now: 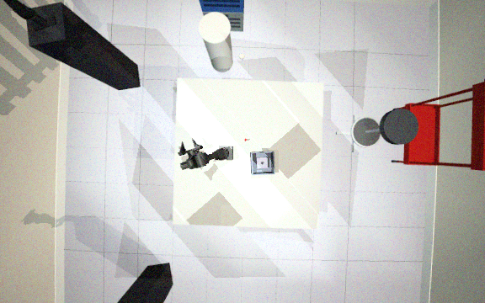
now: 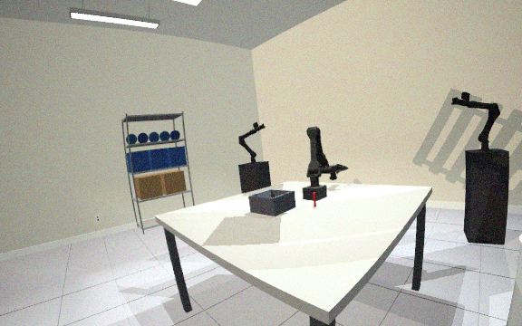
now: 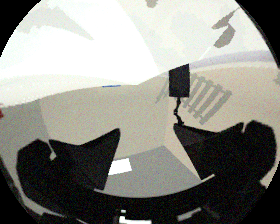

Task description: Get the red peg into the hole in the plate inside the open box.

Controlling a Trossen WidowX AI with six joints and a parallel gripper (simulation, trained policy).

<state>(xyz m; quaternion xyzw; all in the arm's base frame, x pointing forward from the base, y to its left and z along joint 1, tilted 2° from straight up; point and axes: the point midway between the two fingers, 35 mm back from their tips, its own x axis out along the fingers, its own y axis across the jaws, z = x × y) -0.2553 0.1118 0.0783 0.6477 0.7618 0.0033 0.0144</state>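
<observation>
My gripper tip is 450 mm short of the red peg, 110 mm above it and 60 mm to the left of it. Round my gripper tip: plate: 560 mm ahead, 280 mm to the right, 100 mm below; grey box: 560 mm ahead, 280 mm to the right, 120 mm below.
</observation>
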